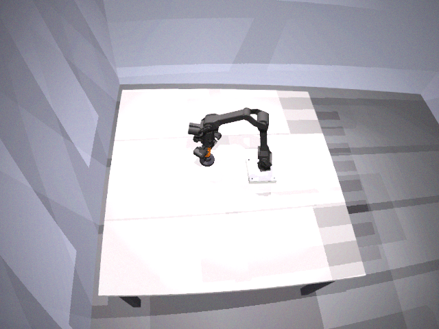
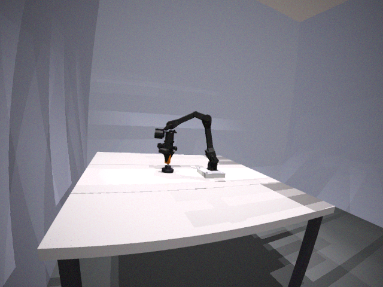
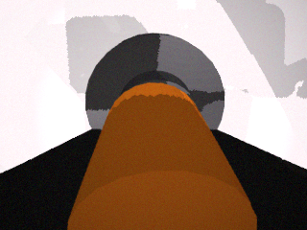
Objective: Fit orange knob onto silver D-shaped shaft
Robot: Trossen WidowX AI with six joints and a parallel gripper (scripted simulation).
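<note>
The pedestal is 40 mm below my gripper tip. Also, from my gripper tip: orange knob 30 mm above.
</note>
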